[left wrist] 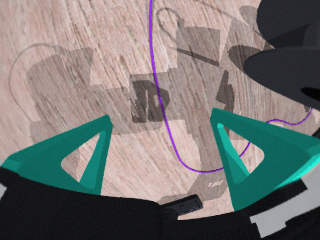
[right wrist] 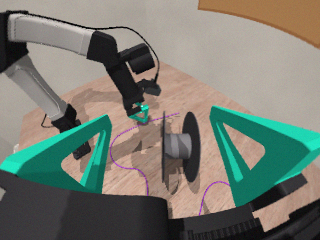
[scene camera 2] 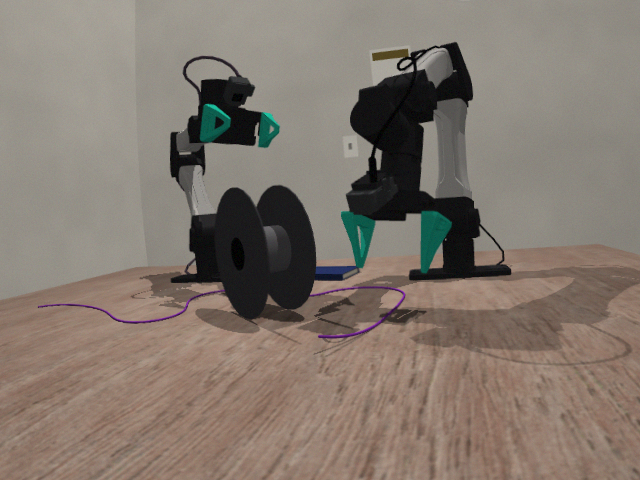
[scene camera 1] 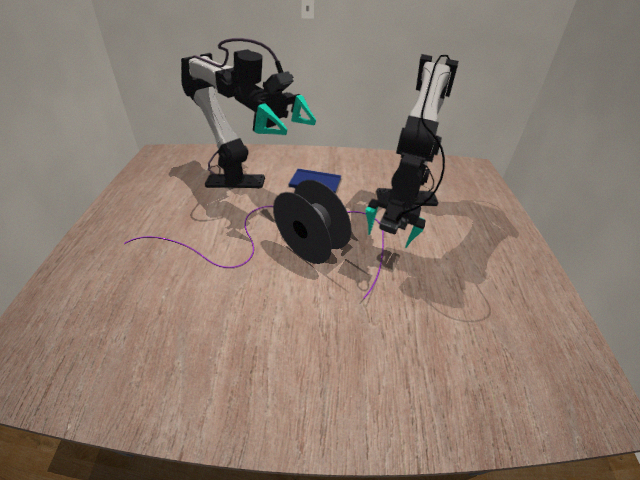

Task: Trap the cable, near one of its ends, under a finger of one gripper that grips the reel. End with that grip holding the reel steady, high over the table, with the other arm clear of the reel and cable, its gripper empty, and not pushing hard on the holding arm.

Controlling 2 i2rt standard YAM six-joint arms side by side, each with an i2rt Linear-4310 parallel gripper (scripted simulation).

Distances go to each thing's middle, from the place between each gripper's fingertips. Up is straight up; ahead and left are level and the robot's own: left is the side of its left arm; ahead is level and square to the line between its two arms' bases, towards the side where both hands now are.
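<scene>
Black reel (scene camera 2: 251, 258): my right hand (scene camera 2: 255, 126) is 21 cm above it, 9 cm short of it and 4 cm to the right of it.
Relative to my left hand (scene camera 2: 390, 270), the black reel is 30 mm above and 190 mm to the right.
</scene>
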